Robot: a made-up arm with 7 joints.
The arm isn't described. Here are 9 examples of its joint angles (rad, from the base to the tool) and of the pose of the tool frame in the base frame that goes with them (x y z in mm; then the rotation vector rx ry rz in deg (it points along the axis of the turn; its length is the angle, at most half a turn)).
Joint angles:
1: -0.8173 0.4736 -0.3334 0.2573 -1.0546 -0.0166 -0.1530
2: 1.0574 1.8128 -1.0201 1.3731 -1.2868 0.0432 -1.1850
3: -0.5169 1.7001 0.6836 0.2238 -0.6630 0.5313 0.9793
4: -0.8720 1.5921 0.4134 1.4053 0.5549 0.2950 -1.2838
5: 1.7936 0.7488 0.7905 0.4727 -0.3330 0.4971 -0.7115
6: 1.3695 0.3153 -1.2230 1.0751 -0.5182 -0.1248 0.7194
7: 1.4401 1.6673 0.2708 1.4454 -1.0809 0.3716 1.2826
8: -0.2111 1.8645 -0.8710 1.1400 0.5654 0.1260 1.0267
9: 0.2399 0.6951 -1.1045 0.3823 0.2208 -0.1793 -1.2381
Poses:
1: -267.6 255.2 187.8 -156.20 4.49 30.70
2: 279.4 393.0 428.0 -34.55 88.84 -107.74
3: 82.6 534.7 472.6 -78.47 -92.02 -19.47
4: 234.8 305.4 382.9 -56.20 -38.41 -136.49
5: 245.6 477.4 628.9 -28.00 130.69 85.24
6: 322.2 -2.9 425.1 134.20 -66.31 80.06
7: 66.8 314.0 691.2 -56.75 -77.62 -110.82
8: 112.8 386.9 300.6 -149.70 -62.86 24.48
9: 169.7 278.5 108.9 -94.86 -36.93 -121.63
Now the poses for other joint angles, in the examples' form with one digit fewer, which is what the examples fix.
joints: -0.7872 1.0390 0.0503 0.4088 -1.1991 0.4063 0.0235
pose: -122 467 244 -103.0 13.7 7.7
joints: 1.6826 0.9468 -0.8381 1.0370 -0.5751 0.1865 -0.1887
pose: 366 227 628 -52.1 -9.1 -156.3
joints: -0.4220 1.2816 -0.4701 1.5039 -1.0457 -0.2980 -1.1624
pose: 91 222 200 91.2 -51.4 108.4
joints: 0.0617 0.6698 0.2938 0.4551 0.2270 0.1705 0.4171
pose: 167 382 213 94.3 128.0 45.4
